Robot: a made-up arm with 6 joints. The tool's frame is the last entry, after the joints. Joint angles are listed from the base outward.
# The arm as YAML. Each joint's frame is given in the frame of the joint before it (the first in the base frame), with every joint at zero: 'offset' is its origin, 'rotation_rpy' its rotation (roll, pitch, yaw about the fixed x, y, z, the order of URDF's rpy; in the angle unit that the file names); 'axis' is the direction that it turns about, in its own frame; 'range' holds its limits. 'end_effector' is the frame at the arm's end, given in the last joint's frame.
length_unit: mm
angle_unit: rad
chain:
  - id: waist
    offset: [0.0, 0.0, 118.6]
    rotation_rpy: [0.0, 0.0, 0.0]
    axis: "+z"
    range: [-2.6, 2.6]
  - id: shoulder
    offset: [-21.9, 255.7, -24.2]
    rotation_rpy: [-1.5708, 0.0, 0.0]
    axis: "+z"
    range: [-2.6, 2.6]
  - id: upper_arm
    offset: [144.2, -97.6, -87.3]
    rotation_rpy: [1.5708, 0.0, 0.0]
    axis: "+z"
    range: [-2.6, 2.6]
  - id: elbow
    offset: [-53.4, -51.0, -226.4]
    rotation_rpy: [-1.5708, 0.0, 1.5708]
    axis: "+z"
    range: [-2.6, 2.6]
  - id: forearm
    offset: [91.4, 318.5, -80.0]
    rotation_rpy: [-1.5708, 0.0, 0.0]
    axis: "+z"
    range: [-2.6, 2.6]
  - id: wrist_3
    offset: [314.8, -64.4, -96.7]
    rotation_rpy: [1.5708, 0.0, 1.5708]
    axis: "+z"
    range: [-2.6, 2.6]
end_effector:
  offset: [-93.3, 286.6, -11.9]
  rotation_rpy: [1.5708, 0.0, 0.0]
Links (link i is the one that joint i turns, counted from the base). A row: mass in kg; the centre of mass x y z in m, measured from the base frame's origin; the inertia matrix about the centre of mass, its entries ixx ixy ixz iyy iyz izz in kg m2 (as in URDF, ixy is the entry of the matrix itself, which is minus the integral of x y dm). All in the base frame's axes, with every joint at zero. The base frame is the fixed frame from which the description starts. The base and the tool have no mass.
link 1: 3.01; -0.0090 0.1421 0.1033; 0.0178 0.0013 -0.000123 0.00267 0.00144 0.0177
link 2: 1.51; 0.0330 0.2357 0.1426; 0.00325 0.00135 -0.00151 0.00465 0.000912 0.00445
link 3: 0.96; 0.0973 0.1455 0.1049; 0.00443 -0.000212 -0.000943 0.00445 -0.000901 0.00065
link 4: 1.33; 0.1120 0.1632 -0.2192; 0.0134 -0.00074 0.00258 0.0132 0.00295 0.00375
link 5: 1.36; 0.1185 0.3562 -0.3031; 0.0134 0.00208 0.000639 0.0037 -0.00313 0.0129
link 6: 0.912; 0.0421 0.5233 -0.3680; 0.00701 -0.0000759 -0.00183 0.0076 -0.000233 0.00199
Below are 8 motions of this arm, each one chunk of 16 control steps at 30 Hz.
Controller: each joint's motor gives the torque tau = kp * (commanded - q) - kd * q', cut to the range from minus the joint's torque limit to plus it. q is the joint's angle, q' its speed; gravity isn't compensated. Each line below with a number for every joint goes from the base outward.
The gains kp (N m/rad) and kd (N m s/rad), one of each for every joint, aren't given. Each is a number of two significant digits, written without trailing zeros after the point. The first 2 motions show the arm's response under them.
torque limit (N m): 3.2 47 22 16 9.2 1.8
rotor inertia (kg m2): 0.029 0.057 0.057 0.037 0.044 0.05
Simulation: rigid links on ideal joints. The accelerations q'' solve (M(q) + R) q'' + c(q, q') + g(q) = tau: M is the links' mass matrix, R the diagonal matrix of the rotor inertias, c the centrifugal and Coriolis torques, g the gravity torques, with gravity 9.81 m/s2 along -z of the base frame. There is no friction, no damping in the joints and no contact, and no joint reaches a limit. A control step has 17 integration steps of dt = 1/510 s. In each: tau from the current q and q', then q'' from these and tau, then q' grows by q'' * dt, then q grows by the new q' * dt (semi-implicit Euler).
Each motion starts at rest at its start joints. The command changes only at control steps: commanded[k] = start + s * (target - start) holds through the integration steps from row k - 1 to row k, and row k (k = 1, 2, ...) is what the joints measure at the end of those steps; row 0 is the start. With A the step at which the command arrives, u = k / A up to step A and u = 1 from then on. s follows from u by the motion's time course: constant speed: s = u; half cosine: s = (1 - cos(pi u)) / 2; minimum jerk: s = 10 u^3 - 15 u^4 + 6 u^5; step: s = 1 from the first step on.
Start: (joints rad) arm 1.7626 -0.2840 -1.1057 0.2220 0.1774 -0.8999
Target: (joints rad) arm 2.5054 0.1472 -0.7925 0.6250 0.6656 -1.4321
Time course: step
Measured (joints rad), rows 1 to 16:
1: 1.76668 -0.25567 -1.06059 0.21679 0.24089 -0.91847
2: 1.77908 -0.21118 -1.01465 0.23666 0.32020 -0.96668
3: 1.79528 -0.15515 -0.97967 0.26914 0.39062 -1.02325
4: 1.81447 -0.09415 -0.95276 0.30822 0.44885 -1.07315
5: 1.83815 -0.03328 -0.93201 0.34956 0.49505 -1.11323
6: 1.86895 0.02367 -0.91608 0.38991 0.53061 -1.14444
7: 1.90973 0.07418 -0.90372 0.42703 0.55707 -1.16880
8: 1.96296 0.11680 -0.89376 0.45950 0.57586 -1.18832
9: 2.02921 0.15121 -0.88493 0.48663 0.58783 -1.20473
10: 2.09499 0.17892 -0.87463 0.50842 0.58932 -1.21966
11: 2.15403 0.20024 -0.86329 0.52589 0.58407 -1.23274
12: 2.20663 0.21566 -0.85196 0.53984 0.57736 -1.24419
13: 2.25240 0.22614 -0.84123 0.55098 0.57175 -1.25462
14: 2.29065 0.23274 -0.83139 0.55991 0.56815 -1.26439
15: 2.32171 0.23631 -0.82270 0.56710 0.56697 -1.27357
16: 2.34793 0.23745 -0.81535 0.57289 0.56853 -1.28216
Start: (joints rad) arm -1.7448 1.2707 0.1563 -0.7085 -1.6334 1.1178
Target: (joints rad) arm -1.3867 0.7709 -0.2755 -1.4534 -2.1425 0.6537
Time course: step
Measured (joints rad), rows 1 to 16:
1: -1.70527 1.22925 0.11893 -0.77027 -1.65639 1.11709
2: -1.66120 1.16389 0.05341 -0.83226 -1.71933 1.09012
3: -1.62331 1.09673 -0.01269 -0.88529 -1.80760 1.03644
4: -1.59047 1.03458 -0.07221 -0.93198 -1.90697 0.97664
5: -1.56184 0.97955 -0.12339 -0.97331 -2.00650 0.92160
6: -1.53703 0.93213 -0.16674 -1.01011 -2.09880 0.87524
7: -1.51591 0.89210 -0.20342 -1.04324 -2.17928 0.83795
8: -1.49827 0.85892 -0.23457 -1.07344 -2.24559 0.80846
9: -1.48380 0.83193 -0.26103 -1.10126 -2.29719 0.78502
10: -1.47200 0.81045 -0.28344 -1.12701 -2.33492 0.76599
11: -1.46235 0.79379 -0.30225 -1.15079 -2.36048 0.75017
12: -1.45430 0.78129 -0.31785 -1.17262 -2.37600 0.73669
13: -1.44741 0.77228 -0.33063 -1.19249 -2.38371 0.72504
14: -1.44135 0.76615 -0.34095 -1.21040 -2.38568 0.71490
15: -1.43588 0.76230 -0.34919 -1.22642 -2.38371 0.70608
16: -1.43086 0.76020 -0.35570 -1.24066 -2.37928 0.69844
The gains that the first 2 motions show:
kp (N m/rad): 96 80 37 45 22 10
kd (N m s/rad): 23 16 7.8 15 3.5 2.4
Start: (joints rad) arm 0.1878 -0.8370 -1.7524 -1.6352 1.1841 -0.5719
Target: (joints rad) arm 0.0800 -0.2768 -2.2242 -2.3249 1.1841 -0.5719
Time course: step
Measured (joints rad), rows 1 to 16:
1: 0.20001 -0.76026 -1.78315 -1.69445 1.17477 -0.56552
2: 0.21351 -0.67142 -1.84630 -1.75046 1.17940 -0.56360
3: 0.21679 -0.59260 -1.91223 -1.79754 1.20565 -0.57163
4: 0.20764 -0.52489 -1.97187 -1.83759 1.24228 -0.58622
5: 0.19066 -0.46742 -2.02456 -1.87188 1.27940 -0.60308
6: 0.17409 -0.41937 -2.07110 -1.90220 1.31183 -0.61950
7: 0.15951 -0.37996 -2.11053 -1.92994 1.33743 -0.63417
8: 0.14707 -0.34796 -2.14294 -1.95571 1.35559 -0.64631
9: 0.13655 -0.32208 -2.16906 -1.97983 1.36687 -0.65566
10: 0.12771 -0.30117 -2.18981 -2.00243 1.37254 -0.66239
11: 0.12030 -0.28427 -2.20615 -2.02359 1.37404 -0.66688
12: 0.11408 -0.27060 -2.21894 -2.04332 1.37270 -0.66961
13: 0.10886 -0.25953 -2.22889 -2.06168 1.36964 -0.67103
14: 0.10447 -0.25056 -2.23661 -2.07870 1.36570 -0.67154
15: 0.10077 -0.24329 -2.24256 -2.09441 1.36147 -0.67147
16: 0.09764 -0.23741 -2.24712 -2.10890 1.35733 -0.67105

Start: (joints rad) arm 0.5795 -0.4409 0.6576 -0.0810 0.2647 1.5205
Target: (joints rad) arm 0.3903 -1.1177 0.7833 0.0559 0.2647 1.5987
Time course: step
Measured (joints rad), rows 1 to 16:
1: 0.59122 -0.48523 0.68071 -0.07659 0.26446 1.52833
2: 0.61165 -0.55800 0.70739 -0.06183 0.25083 1.53407
3: 0.62847 -0.62844 0.73164 -0.04385 0.23188 1.53207
4: 0.63764 -0.68987 0.75328 -0.02720 0.21286 1.52584
5: 0.63830 -0.74164 0.77184 -0.01330 0.19646 1.51880
6: 0.63056 -0.78469 0.78709 -0.00231 0.18397 1.51276
7: 0.61487 -0.82025 0.79910 0.00606 0.17568 1.50837
8: 0.59183 -0.84949 0.80817 0.01230 0.17132 1.50571
9: 0.56558 -0.87357 0.81463 0.01906 0.17024 1.50477
10: 0.54045 -0.89408 0.81917 0.02668 0.17112 1.50442
11: 0.51763 -0.91165 0.82240 0.03406 0.17290 1.50414
12: 0.49745 -0.92648 0.82476 0.04062 0.17490 1.50394
13: 0.47992 -0.93875 0.82662 0.04610 0.17668 1.50393
14: 0.46489 -0.94867 0.82822 0.05042 0.17799 1.50420
15: 0.45214 -0.95653 0.82969 0.05362 0.17875 1.50475
16: 0.44141 -0.96261 0.83114 0.05581 0.17895 1.50556

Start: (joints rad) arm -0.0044 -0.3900 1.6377 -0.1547 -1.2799 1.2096
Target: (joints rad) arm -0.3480 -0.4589 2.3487 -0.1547 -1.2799 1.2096
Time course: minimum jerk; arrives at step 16
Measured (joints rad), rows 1 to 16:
1: -0.00453 -0.38119 1.63679 -0.15005 -1.28141 1.20591
2: -0.00486 -0.36733 1.63533 -0.14719 -1.28167 1.19653
3: -0.00608 -0.35296 1.63517 -0.14622 -1.27800 1.18499
4: -0.00927 -0.33951 1.63845 -0.14643 -1.27066 1.17325
5: -0.01532 -0.32762 1.64717 -0.14738 -1.26068 1.16220
6: -0.02483 -0.31764 1.66291 -0.14874 -1.24924 1.15216
7: -0.03806 -0.30971 1.68659 -0.15020 -1.23756 1.14325
8: -0.05496 -0.30388 1.71839 -0.15150 -1.22675 1.13547
9: -0.07517 -0.30010 1.75773 -0.15242 -1.21776 1.12880
10: -0.09800 -0.29822 1.80337 -0.15279 -1.21132 1.12321
11: -0.12256 -0.29803 1.85347 -0.15251 -1.20789 1.11864
12: -0.14778 -0.29926 1.90584 -0.15157 -1.20764 1.11505
13: -0.17255 -0.30158 1.95808 -0.15001 -1.21044 1.11237
14: -0.19587 -0.30461 2.00793 -0.14794 -1.21587 1.11053
15: -0.21691 -0.30793 2.05354 -0.14551 -1.22328 1.10941
16: -0.23524 -0.31115 2.09386 -0.14292 -1.23179 1.10888

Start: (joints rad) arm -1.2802 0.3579 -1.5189 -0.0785 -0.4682 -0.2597
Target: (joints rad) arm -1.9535 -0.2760 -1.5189 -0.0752 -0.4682 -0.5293
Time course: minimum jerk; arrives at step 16
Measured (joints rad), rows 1 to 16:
1: -1.28139 0.36202 -1.52007 -0.07778 -0.46466 -0.26028
2: -1.28333 0.36899 -1.52326 -0.07365 -0.45795 -0.26245
3: -1.28669 0.37590 -1.52679 -0.06679 -0.45152 -0.26617
4: -1.29283 0.38045 -1.52948 -0.05762 -0.44743 -0.27124
5: -1.30229 0.38054 -1.53087 -0.04662 -0.44631 -0.27767
6: -1.31452 0.37430 -1.53110 -0.03450 -0.44776 -0.28563
7: -1.32807 0.36035 -1.53045 -0.02212 -0.45078 -0.29543
8: -1.34168 0.33810 -1.52921 -0.01029 -0.45446 -0.30731
9: -1.35520 0.30798 -1.52753 0.00042 -0.45830 -0.32124
10: -1.36935 0.27122 -1.52547 0.00963 -0.46212 -0.33690
11: -1.38538 0.22961 -1.52304 0.01708 -0.46590 -0.35372
12: -1.40469 0.18531 -1.52026 0.02263 -0.46977 -0.37092
13: -1.42857 0.14055 -1.51713 0.02623 -0.47386 -0.38767
14: -1.45796 0.09744 -1.51374 0.02797 -0.47818 -0.40321
15: -1.49340 0.05773 -1.51021 0.02814 -0.48261 -0.41700
16: -1.53505 0.02256 -1.50671 0.02726 -0.48698 -0.42876

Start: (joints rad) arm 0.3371 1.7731 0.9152 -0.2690 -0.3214 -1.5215
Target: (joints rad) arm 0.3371 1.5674 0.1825 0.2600 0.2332 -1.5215
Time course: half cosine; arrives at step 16
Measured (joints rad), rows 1 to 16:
1: 0.33690 1.76530 0.91307 -0.26870 -0.32017 -1.52476
2: 0.33625 1.75170 0.90569 -0.26444 -0.31527 -1.53087
3: 0.33591 1.73668 0.89314 -0.25663 -0.30542 -1.53677
4: 0.33589 1.72148 0.87537 -0.24561 -0.29032 -1.54157
5: 0.33601 1.70634 0.85206 -0.23146 -0.26975 -1.54516
6: 0.33615 1.69115 0.82281 -0.21417 -0.24339 -1.54763
7: 0.33616 1.67569 0.78735 -0.19374 -0.21084 -1.54909
8: 0.33596 1.65975 0.74565 -0.17029 -0.17186 -1.54966
9: 0.33547 1.64313 0.69798 -0.14408 -0.12645 -1.54946
10: 0.33465 1.62568 0.64502 -0.11553 -0.07496 -1.54864
11: 0.33352 1.60729 0.58779 -0.08519 -0.01815 -1.54739
12: 0.33214 1.58790 0.52771 -0.05374 0.04277 -1.54595
13: 0.33070 1.56753 0.46649 -0.02190 0.10616 -1.54458
14: 0.32942 1.54636 0.40607 0.00958 0.17009 -1.54356
15: 0.32858 1.52477 0.34849 0.03998 0.23235 -1.54310
16: 0.32840 1.50336 0.29577 0.06857 0.29073 -1.54336

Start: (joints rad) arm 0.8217 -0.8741 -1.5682 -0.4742 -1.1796 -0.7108
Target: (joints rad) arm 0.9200 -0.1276 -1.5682 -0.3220 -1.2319 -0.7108
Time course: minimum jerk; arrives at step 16
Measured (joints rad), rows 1 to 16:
1: 0.82189 -0.86707 -1.56709 -0.47043 -1.18195 -0.71207
2: 0.82157 -0.85159 -1.56372 -0.46130 -1.19199 -0.71175
3: 0.82098 -0.83011 -1.55874 -0.44920 -1.20832 -0.70820
4: 0.82068 -0.80305 -1.55300 -0.43553 -1.22765 -0.70213
5: 0.82110 -0.77011 -1.54729 -0.42109 -1.24717 -0.69473
6: 0.82243 -0.73086 -1.54227 -0.40633 -1.26505 -0.68704
7: 0.82466 -0.68505 -1.53836 -0.39136 -1.28033 -0.67975
8: 0.82770 -0.63281 -1.53573 -0.37614 -1.29281 -0.67321
9: 0.83140 -0.57483 -1.53435 -0.36053 -1.30279 -0.66747
10: 0.83564 -0.51235 -1.53401 -0.34442 -1.31091 -0.66236
11: 0.84037 -0.44714 -1.53437 -0.32775 -1.31791 -0.65761
12: 0.84566 -0.38139 -1.53505 -0.31063 -1.32448 -0.65292
13: 0.85165 -0.31749 -1.53560 -0.29329 -1.33113 -0.64807
14: 0.85846 -0.25781 -1.53561 -0.27614 -1.33817 -0.64293
15: 0.86613 -0.20431 -1.53478 -0.25971 -1.34557 -0.63753
16: 0.87452 -0.15817 -1.53309 -0.24458 -1.35297 -0.63209

